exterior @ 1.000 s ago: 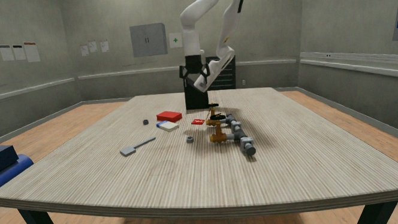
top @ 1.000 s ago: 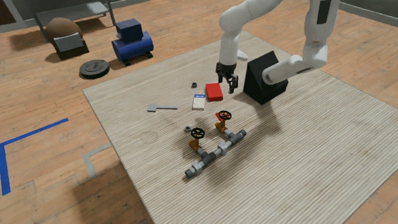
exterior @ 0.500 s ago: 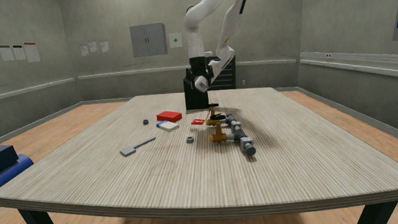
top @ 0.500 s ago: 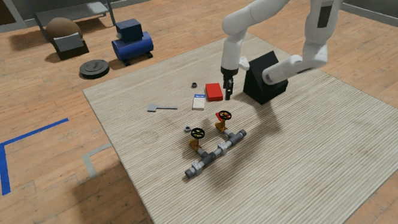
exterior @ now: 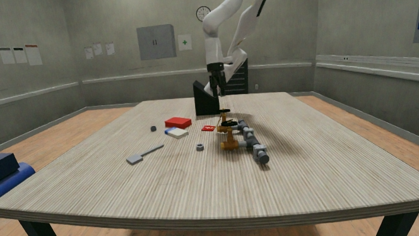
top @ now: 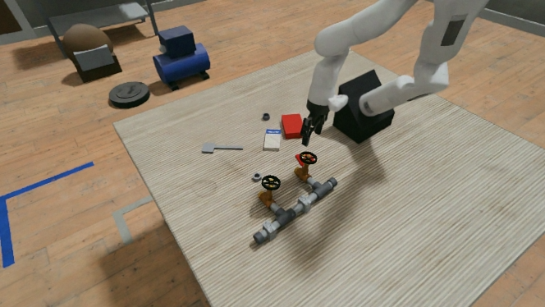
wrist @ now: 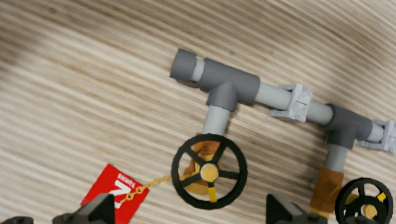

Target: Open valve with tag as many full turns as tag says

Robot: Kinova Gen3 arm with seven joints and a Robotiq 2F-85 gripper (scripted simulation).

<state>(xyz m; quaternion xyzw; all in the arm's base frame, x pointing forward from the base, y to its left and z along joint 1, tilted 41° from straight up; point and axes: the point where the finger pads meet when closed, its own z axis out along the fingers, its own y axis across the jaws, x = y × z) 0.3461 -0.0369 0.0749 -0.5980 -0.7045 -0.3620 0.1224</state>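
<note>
The red tag is 4 cm behind my hand, 7 cm to the right of it and 17 cm below it. Also, from my hand: nut 16 cm ahead, 10 cm to the right, 16 cm below; then red box 13 cm behind, 21 cm to the right, 16 cm below; then grey flat tool 17 cm ahead, 32 cm to the right, 17 cm below.
</note>
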